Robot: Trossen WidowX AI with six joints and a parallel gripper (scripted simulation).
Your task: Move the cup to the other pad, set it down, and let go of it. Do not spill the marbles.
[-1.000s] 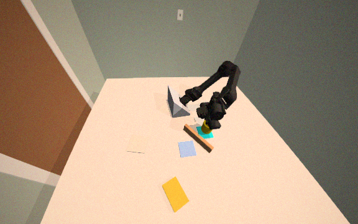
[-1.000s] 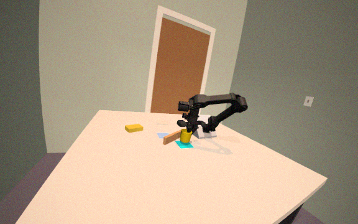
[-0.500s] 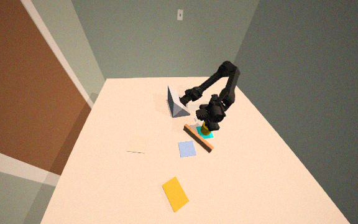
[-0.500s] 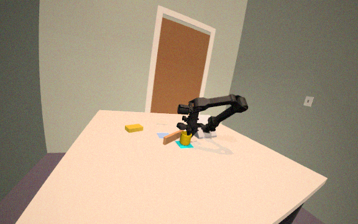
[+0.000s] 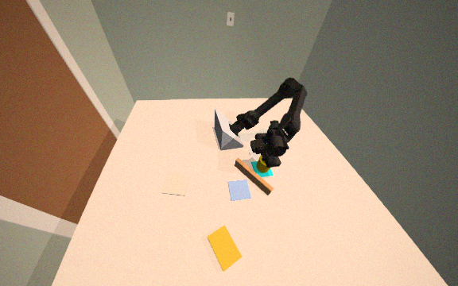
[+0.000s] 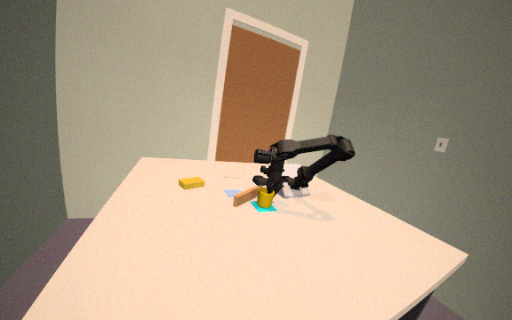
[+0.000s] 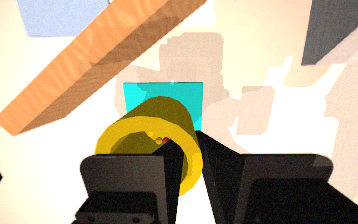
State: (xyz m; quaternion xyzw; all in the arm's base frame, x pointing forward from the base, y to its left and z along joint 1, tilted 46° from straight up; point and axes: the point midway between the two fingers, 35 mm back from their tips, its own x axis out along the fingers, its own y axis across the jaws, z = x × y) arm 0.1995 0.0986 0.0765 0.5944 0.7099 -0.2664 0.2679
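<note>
The cyan pad lies 3 cm ahead of my gripper tip and 5 cm below it. From my gripper tip the other things lie so: cream pad 8 cm ahead, 41 cm to the right, 4 cm below; light blue pad 13 cm ahead, 13 cm to the right, 5 cm below; wooden block 8 cm ahead, 7 cm to the right, 2 cm below.
</note>
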